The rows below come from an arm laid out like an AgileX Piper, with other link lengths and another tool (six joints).
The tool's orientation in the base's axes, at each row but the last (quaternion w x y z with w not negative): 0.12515, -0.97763, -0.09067, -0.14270; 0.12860, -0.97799, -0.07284, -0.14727; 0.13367, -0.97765, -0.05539, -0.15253; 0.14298, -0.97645, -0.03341, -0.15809; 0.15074, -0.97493, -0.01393, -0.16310
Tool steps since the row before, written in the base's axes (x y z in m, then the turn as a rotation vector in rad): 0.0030, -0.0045, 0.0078, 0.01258, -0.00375, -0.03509; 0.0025, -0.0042, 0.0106, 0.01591, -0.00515, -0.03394; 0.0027, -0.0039, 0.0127, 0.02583, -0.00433, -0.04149; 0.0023, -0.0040, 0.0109, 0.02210, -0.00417, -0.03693; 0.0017, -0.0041, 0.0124, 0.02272, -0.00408, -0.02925
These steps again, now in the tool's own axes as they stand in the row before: 0.0045, 0.0032, -0.0077, 0.00074, 0.01393, 0.03477; 0.0052, 0.0020, -0.0103, 0.00410, 0.01560, 0.03422; 0.0063, 0.0010, -0.0120, 0.01119, 0.01814, 0.04419; 0.0056, 0.0012, -0.0104, 0.00911, 0.01635, 0.03898; 0.0057, 0.0005, -0.0119, 0.01217, 0.01409, 0.03228
